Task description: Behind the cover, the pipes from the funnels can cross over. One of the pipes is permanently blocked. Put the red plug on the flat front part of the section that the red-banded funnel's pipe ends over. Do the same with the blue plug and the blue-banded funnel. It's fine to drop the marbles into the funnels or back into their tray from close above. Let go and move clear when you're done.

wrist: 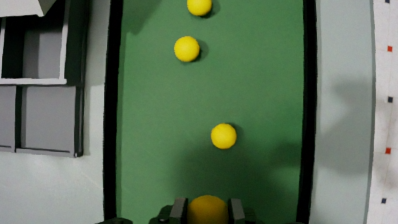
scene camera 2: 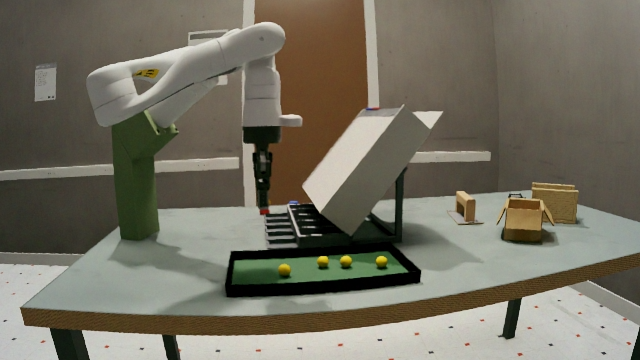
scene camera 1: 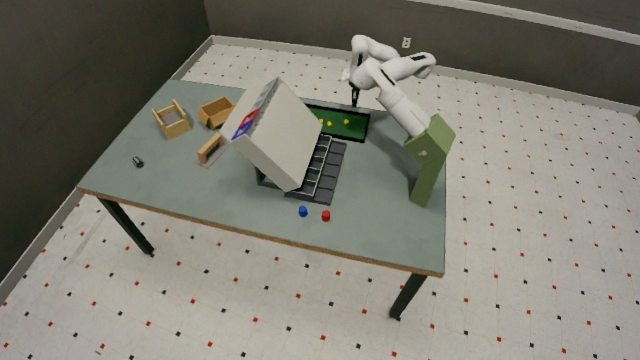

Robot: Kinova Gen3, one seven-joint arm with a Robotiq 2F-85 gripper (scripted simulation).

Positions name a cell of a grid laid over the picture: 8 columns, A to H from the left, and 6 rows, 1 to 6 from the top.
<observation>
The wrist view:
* green marble tray: F2
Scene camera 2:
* my gripper: D4
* green marble tray: D5
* wooden crate: H4
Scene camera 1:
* green marble tray: E3
</observation>
